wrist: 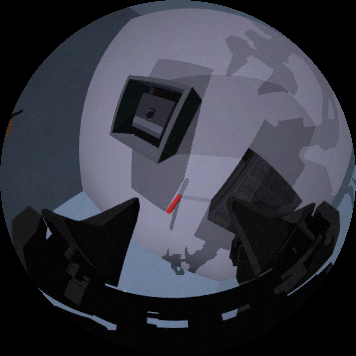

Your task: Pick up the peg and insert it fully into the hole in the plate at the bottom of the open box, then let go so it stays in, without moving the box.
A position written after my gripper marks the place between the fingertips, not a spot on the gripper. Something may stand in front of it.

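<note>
There is my gripper [184, 202]. I can see a grey plate [153, 113] as well, and with it a grey box [155, 149].
</note>
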